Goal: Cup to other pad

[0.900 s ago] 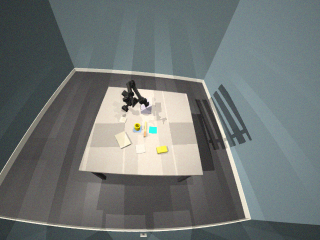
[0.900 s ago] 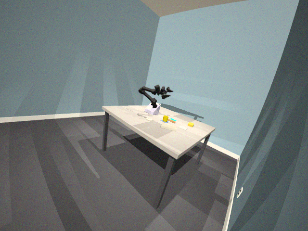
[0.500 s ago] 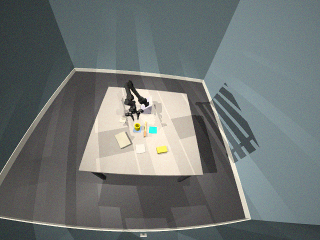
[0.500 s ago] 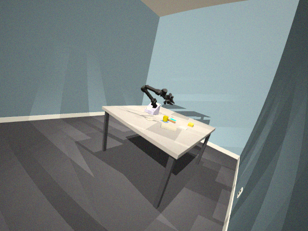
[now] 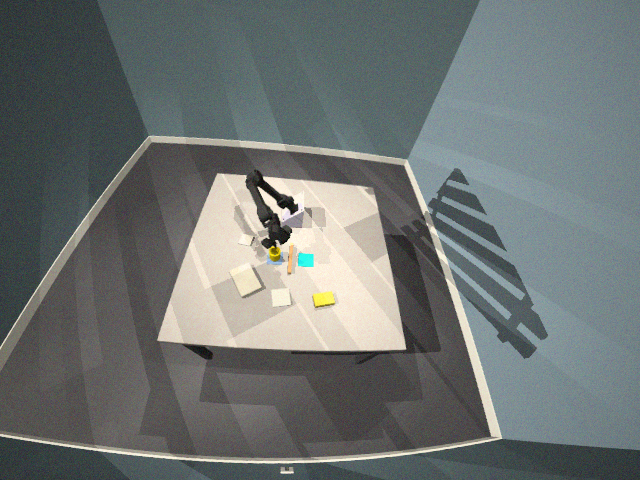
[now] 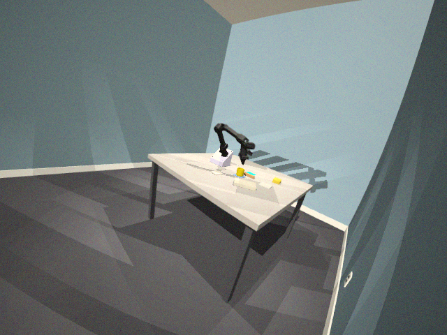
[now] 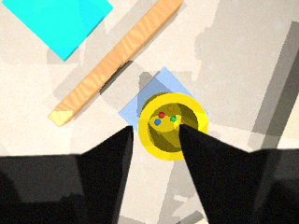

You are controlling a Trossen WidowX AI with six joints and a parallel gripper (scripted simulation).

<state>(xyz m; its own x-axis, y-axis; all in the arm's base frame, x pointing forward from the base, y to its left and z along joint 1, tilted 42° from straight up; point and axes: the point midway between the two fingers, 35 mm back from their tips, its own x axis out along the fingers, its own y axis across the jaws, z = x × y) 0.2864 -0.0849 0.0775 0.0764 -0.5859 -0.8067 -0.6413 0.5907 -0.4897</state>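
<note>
The yellow cup is 8 cm below my gripper tip and 2 cm to the right of it. From my gripper tip the other things lie so: yellow block (30 cm ahead, 24 cm to the left, 10 cm below); wooden stick (11 cm below, 7 cm to the left, 2 cm ahead); light blue pad (12 cm below, 2 cm to the right, 1 cm ahead).
</note>
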